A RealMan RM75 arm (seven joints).
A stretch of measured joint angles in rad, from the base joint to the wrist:
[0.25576 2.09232 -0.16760 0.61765 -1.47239 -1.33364 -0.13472]
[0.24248 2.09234 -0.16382 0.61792 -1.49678 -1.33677 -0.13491]
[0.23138 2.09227 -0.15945 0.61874 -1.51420 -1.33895 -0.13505]
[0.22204 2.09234 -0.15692 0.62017 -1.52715 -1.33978 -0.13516]
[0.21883 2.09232 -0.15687 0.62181 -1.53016 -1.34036 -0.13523]
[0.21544 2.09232 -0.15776 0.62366 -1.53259 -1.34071 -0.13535]
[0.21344 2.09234 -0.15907 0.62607 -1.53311 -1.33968 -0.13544]
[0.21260 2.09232 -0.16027 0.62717 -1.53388 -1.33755 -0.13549]
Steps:
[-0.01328 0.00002 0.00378 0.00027 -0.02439 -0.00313 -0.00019]
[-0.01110 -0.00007 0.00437 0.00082 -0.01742 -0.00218 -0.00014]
[-0.00934 0.00007 0.00253 0.00143 -0.01295 -0.00083 -0.00011]
[-0.00321 -0.00002 0.00005 0.00164 -0.00301 -0.00058 -0.00007]
[-0.00339 0.00000 -0.00089 0.00185 -0.00243 -0.00035 -0.00012]
[-0.00200 0.00002 -0.00131 0.00241 -0.00052 0.00103 -0.00009]
[-0.00084 -0.00002 -0.00120 0.00110 -0.00077 0.00213 -0.00005]

